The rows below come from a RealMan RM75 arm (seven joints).
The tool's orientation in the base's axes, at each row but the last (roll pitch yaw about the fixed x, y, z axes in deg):
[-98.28, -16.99, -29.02]
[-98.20, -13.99, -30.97]
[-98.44, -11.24, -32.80]
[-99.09, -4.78, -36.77]
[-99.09, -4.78, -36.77]
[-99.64, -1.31, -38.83]
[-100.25, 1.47, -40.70]
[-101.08, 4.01, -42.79]
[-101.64, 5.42, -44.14]
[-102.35, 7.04, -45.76]
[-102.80, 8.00, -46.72]
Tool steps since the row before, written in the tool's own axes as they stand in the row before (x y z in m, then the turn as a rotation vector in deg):
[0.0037, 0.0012, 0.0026, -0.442, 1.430, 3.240]
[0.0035, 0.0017, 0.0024, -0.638, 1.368, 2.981]
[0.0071, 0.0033, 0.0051, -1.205, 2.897, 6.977]
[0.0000, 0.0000, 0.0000, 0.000, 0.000, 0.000]
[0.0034, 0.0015, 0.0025, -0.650, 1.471, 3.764]
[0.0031, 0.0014, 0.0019, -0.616, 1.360, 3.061]
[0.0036, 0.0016, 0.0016, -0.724, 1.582, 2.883]
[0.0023, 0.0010, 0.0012, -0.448, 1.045, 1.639]
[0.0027, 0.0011, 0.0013, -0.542, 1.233, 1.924]
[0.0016, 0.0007, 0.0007, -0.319, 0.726, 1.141]
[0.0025, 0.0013, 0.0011, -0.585, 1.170, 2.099]
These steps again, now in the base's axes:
[0.0047, 0.0002, -0.0004, 1.567, 2.562, -1.929]
[0.0044, -0.0002, -0.0011, 1.256, 2.460, -1.881]
[0.0090, -0.0004, -0.0026, 3.152, 5.673, -4.050]
[0.0000, 0.0000, 0.0000, 0.000, 0.000, 0.000]
[0.0042, -0.0003, -0.0016, 1.704, 3.077, -2.094]
[0.0035, -0.0007, -0.0016, 1.303, 2.533, -1.867]
[0.0035, -0.0013, -0.0020, 1.077, 2.444, -2.051]
[0.0023, -0.0008, -0.0014, 0.559, 1.400, -1.306]
[0.0026, -0.0010, -0.0016, 0.644, 1.655, -1.538]
[0.0014, -0.0007, -0.0010, 0.385, 0.980, -0.907]
[0.0021, -0.0011, -0.0018, 0.751, 1.810, -1.509]

